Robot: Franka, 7 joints.
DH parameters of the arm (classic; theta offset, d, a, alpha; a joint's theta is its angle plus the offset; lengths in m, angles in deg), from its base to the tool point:
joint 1: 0 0.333 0 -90
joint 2: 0 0 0 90
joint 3: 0 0.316 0.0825 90
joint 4: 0 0 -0.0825 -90
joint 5: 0 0.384 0 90
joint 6: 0 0 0.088 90
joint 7: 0 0.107 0 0
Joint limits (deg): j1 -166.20..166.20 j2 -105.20..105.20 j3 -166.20..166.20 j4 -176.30..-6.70 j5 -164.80..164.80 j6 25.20..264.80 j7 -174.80..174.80
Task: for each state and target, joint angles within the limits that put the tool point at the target. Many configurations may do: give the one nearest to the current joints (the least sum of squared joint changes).
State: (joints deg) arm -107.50 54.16 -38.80 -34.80 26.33 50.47 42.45
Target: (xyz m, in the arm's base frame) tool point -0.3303 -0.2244 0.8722
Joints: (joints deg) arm -118.66 14.14 -50.50 -26.42 21.13 35.97 42.45
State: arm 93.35 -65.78 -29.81 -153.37 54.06 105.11 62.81
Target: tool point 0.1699 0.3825 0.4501
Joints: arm 97.39 -28.13 -36.43 -143.67 55.67 117.50 62.81
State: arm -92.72 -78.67 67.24 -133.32 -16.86 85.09 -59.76
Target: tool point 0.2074 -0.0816 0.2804
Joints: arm -84.58 -64.62 91.92 -159.34 -1.08 75.79 -59.76
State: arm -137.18 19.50 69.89 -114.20 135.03 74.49 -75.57
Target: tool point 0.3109 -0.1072 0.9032
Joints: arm -127.36 32.64 128.74 -97.87 125.66 52.75 -75.57
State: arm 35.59 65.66 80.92 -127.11 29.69 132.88 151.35
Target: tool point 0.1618 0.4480 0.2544
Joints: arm -14.53 54.52 76.59 -133.64 28.29 120.25 151.35
